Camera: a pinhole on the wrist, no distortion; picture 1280 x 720 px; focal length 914.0 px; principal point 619.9 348.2 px. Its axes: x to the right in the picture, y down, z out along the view. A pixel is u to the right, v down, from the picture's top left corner.
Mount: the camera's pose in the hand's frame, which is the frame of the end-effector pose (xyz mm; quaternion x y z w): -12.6 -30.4 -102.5 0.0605 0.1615 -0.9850 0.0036
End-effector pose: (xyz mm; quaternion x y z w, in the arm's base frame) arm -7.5 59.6 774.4 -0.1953 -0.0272 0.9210 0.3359
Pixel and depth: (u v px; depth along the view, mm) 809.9 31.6 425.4
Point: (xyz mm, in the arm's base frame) -10.5 8.9 1139.5
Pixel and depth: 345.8 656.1 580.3
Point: 17.8 464.4 1185.2
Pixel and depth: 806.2 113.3 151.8
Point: 42.6 56.4 848.3
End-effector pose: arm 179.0 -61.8 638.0 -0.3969 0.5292 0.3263 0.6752
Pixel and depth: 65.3 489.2 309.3
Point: 451.6 30.3 561.3
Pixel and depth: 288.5 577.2 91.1
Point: 242.2 -117.8 641.2
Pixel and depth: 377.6 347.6 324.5
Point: 399.8 63.2 656.7
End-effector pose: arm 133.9 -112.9 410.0 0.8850 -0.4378 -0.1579 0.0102
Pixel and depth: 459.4 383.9 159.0
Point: 185.3 -50.6 351.3
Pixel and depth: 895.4 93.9 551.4
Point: -89.0 168.7 45.0
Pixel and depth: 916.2 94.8 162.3
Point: 98.8 -15.7 371.8
